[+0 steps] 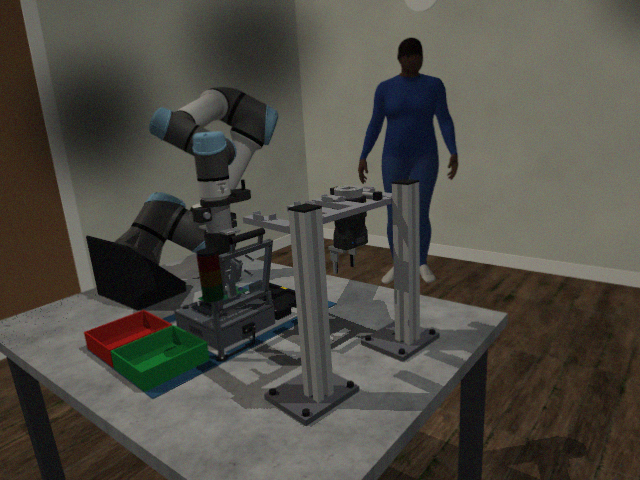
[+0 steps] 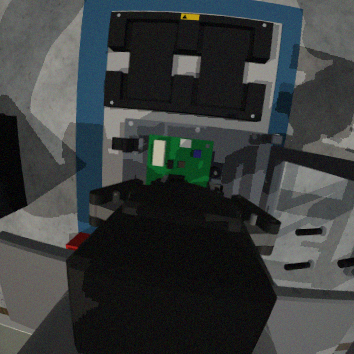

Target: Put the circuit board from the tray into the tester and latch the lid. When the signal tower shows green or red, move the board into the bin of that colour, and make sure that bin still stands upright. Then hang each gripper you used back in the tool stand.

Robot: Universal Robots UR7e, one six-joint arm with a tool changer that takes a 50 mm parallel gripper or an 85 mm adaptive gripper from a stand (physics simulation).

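Frame: origin at the arm's base, x left, y back, z up, level; millimetres.
Seen in the pictures: arm's base, origin of its link: (image 1: 133,258).
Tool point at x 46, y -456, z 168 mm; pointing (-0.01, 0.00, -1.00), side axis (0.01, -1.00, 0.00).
Observation:
Pixels of each thing's top centre, then the offset from my tool point to it. "spot": a spot on its surface instead.
- grey tester, a spot on its surface: (image 2: 235,147) spot: dx +49, dy -51, dz -216 mm
- black tray, a spot on its surface: (image 2: 187,37) spot: dx +182, dy +31, dz -248 mm
- signal tower, a spot on its surface: (image 1: 209,276) spot: dx -126, dy -146, dz -68 mm
- red bin, centre of its top: (image 2: 106,289) (image 1: 128,328) dx -225, dy +107, dz -229 mm
- green bin, centre of its top: (image 1: 158,346) dx -217, dy -43, dz -229 mm
- far post, a spot on its surface: (image 1: 406,268) spot: dx +184, dy -423, dz -84 mm
- rail, a spot on its surface: (image 1: 356,207) spot: dx +79, dy -383, dz +66 mm
My gripper (image 2: 176,184) is shut on the green circuit board (image 1: 233,296) (image 2: 181,159) and holds it level at the tester's nest; whether the board touches the nest is hidden. The fingertips are mostly hidden under the gripper body. The grey tester (image 1: 261,316) (image 2: 235,147) has its framed lid (image 1: 268,263) (image 2: 320,163) standing open. The black tray (image 1: 283,304) (image 2: 187,37) shows two empty pockets beside the tester. The signal tower (image 1: 209,276) shows dark red and green bands; I cannot tell if one is lit. The red bin (image 1: 98,347) (image 2: 77,242) and green bin (image 1: 175,364) stand upright.
The tool stand's near post (image 1: 312,304) and far post (image 1: 406,268) carry a rail (image 1: 356,207), from which a second gripper (image 1: 343,259) hangs. A black wedge-shaped box (image 1: 129,273) stands near the arm's base. A person in blue (image 1: 412,118) stands behind the table.

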